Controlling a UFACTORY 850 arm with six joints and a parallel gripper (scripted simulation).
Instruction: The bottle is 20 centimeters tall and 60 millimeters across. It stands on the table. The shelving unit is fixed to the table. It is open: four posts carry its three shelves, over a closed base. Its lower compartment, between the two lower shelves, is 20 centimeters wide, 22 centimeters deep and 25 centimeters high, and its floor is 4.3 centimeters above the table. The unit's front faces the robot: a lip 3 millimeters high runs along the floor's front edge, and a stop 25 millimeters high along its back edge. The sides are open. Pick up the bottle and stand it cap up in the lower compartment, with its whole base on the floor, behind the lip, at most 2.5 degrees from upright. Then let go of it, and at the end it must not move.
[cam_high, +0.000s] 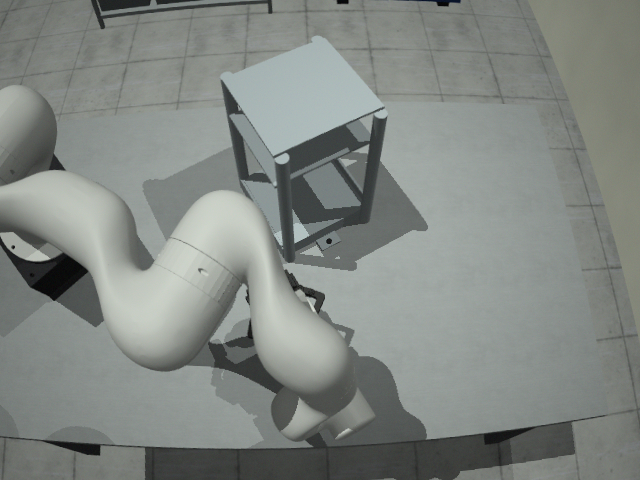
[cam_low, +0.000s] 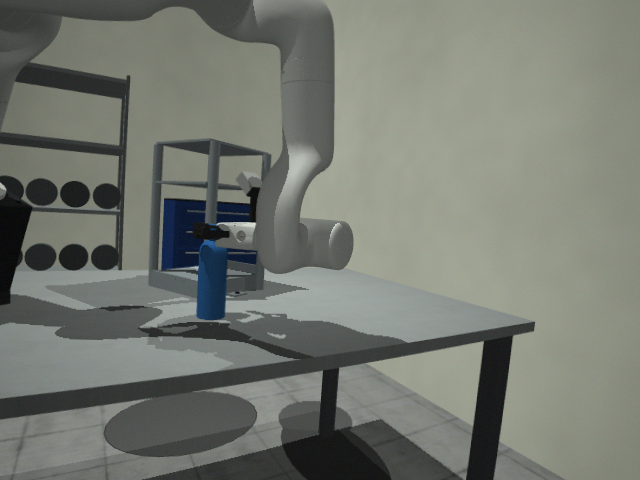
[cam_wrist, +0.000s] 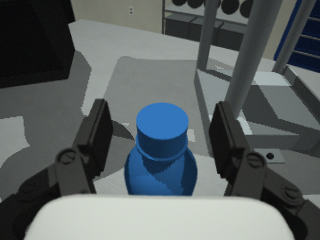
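The blue bottle lies 60 mm below my hand. The rest, counted from my hand: grey shelving unit (120 mm ahead, 280 mm to the left, 10 mm above).
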